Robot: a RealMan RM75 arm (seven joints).
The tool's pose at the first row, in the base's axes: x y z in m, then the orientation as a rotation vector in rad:
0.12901 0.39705 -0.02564 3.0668 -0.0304 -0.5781
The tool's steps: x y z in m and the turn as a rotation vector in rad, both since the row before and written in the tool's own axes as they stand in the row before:
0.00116 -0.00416 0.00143 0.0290 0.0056 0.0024
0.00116 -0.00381 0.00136 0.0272 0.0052 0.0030
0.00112 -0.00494 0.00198 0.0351 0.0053 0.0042
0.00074 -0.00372 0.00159 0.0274 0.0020 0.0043
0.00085 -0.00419 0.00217 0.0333 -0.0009 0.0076
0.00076 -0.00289 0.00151 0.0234 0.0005 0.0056
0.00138 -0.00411 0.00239 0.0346 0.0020 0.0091
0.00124 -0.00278 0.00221 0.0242 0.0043 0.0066
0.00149 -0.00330 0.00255 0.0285 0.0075 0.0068
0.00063 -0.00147 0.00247 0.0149 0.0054 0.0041
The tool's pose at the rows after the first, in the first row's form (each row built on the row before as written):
0.12963 0.40116 -0.02749 -3.0814 0.0425 0.5714
0.13033 0.40496 -0.02917 -3.0571 0.0545 0.5582
0.13088 0.40994 -0.03129 -3.0252 0.0701 0.5434
0.13123 0.41374 -0.03282 -2.9997 0.0835 0.5353
0.13158 0.41809 -0.03480 -2.9680 0.1028 0.5306
0.13203 0.42112 -0.03615 -2.9460 0.1166 0.5257
0.13293 0.42548 -0.03831 -2.9138 0.1380 0.5167
0.13370 0.42855 -0.04034 -2.8920 0.1534 0.5063
0.13472 0.43221 -0.04261 -2.8669 0.1702 0.4905
0.13476 0.43418 -0.04479 -2.8542 0.1799 0.4803

